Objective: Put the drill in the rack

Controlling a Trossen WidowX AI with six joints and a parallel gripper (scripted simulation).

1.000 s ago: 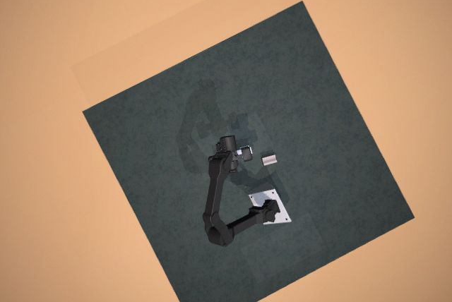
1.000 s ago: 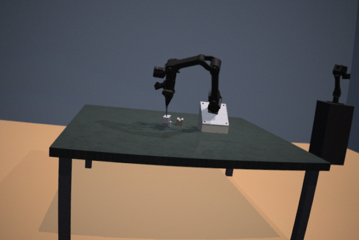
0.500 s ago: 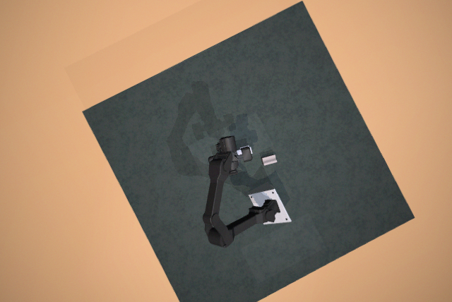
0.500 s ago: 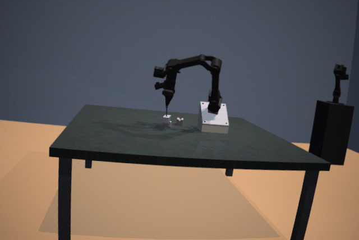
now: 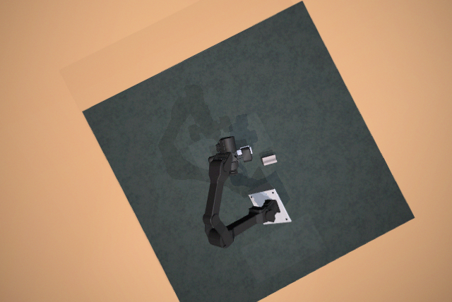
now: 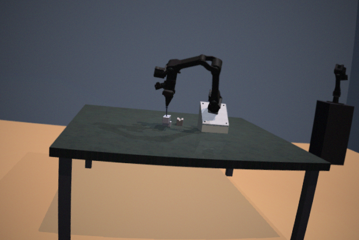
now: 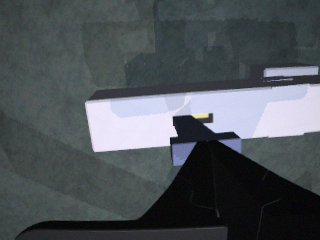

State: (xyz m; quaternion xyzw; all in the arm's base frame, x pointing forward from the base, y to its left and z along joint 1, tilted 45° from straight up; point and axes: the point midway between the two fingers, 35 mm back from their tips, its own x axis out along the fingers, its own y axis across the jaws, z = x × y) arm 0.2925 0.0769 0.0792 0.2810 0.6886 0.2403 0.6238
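The drill lies 8 cm below my gripper tip, 5 cm to the right of it and 1 cm behind it. From my gripper tip the other things lie so: rack: 19 cm to the right, 12 cm below, 10 cm behind; housing: 9 cm below, 3 cm to the right, 1 cm behind.
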